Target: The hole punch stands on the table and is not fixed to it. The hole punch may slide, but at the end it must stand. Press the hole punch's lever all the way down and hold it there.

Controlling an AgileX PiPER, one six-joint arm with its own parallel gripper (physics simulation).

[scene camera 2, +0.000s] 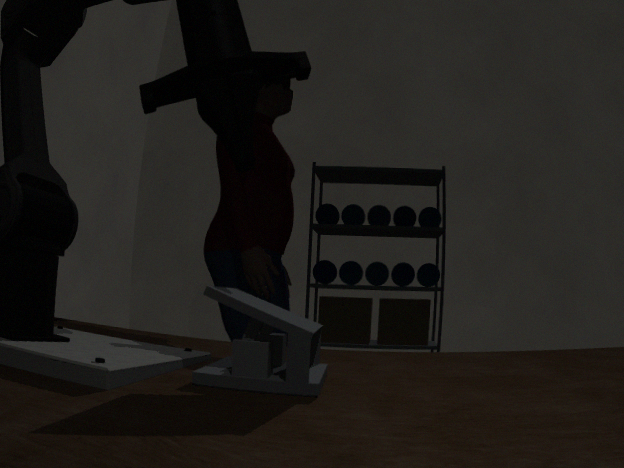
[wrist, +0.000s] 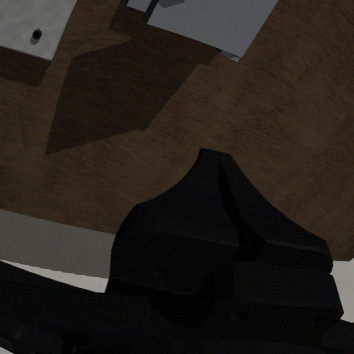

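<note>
The grey hole punch (scene camera 2: 297,352) stands upright on the table in the scene view, beside the robot's base plate. Its lever (scene camera 2: 262,308) (wrist: 220,25) slopes, with the free end raised at the left, toward the robot base, and the hinge end at the right. In the wrist view part of the punch shows at the top edge. My gripper (scene camera 2: 245,168) (wrist: 209,169) is shut and empty, its fingertips together. It hangs well above the lever in the scene view and touches nothing.
The robot's pale base plate (scene camera 2: 146,358) (wrist: 30,22) lies left of the punch on the brown table (scene camera 2: 428,403) (wrist: 280,125). Behind the table stand a person in a red top (scene camera 2: 257,201) and a shelf rack (scene camera 2: 378,231) with dark round items and boxes.
</note>
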